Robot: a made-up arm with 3 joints. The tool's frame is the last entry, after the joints.
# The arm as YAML. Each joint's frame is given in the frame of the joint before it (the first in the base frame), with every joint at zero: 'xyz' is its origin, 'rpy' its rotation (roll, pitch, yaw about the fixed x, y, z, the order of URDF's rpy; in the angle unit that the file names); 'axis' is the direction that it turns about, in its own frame. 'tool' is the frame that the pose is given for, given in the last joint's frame.
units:
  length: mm
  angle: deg
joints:
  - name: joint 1
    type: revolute
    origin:
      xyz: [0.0, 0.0, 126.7]
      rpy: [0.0, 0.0, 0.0]
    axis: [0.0, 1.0, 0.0]
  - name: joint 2
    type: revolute
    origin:
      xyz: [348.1, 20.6, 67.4]
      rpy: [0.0, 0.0, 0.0]
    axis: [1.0, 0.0, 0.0]
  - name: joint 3
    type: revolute
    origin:
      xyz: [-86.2, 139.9, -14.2]
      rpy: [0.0, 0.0, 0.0]
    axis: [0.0, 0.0, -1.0]
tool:
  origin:
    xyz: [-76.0, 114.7, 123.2]
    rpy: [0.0, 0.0, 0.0]
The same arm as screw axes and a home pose.
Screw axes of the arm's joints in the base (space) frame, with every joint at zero. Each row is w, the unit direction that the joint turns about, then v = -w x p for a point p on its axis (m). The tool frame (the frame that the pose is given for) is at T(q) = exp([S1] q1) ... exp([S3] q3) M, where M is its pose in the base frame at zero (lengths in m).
S1 = (0, 1, 0, -0.1267, 0, 0)
S2 = (1, 0, 0, 0, 0.1941, -0.0206)
S3 = (0, 0, -1, -0.1605, 0.2619, 0)
M: xyz 0.1859 0.2752 0.3031 (m) rpy 0 0 0 (deg, as in URDF)

